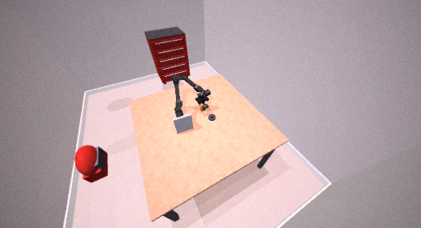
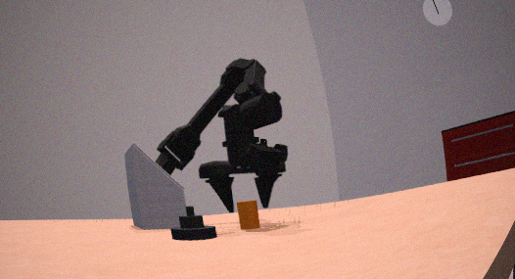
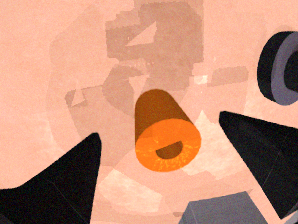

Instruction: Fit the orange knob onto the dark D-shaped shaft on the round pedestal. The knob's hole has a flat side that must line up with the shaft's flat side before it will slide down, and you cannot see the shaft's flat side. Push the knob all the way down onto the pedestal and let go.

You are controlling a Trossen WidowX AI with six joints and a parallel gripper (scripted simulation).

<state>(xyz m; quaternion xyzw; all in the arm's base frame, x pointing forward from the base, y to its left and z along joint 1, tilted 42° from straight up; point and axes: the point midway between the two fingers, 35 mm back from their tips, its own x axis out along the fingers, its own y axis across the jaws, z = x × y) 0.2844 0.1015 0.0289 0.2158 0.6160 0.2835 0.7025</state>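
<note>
The orange knob lies 10 mm below my gripper tip. From my gripper tip the other things lie so: dark pedestal 150 mm to the right, 40 mm ahead, 10 mm below.
</note>
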